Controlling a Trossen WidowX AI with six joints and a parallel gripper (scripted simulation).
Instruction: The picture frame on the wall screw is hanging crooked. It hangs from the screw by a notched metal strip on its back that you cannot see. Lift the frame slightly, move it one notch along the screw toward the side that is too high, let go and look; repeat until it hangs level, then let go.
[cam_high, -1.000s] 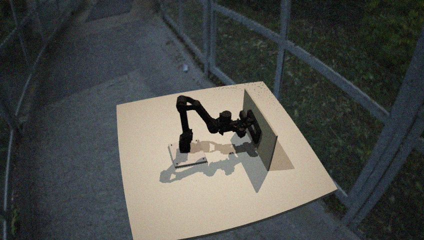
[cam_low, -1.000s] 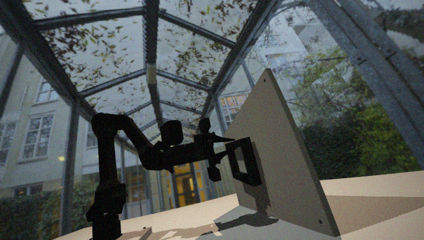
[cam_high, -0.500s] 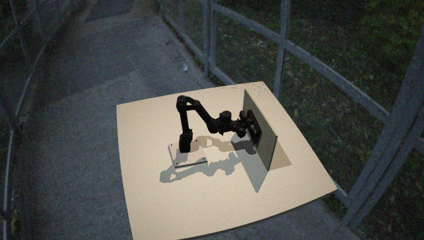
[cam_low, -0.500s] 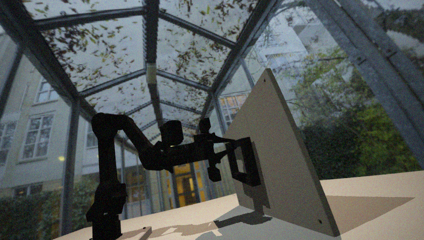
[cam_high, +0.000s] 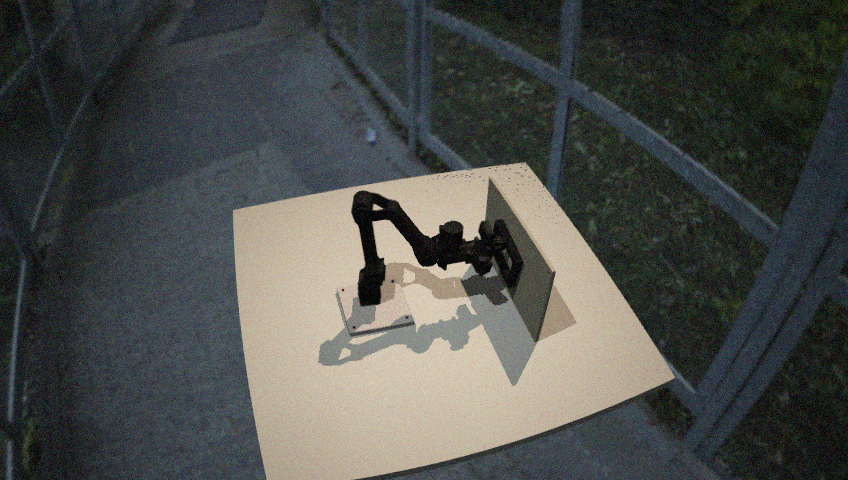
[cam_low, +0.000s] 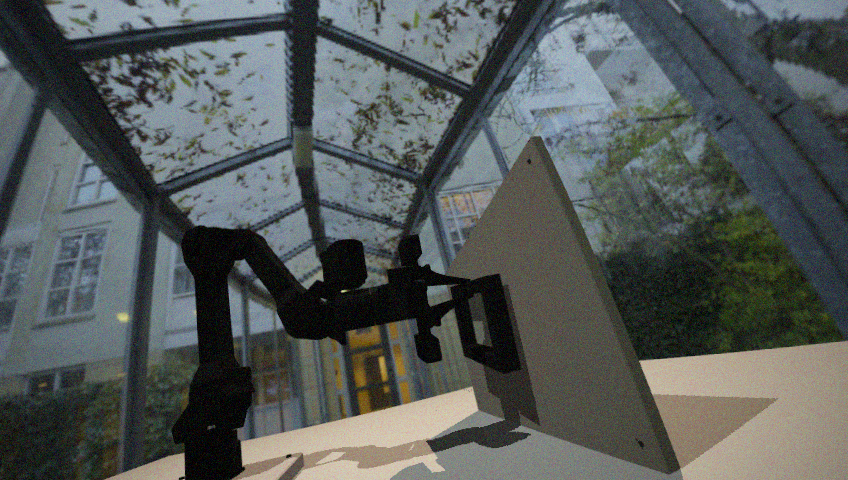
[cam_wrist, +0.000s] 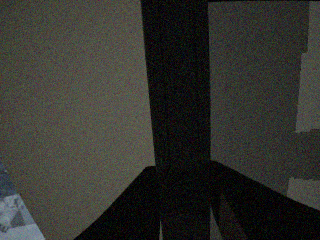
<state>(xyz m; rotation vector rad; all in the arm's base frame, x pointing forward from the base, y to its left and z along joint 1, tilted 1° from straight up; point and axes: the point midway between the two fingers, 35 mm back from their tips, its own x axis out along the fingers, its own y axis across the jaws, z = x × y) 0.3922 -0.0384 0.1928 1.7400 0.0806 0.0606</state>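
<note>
My gripper tip is now 5 cm above the black picture frame, 1 cm to the right of it and 1 cm short of it. From my gripper tip the other things lie so: grey wall panel (6 cm below, 2 cm ahead).
</note>
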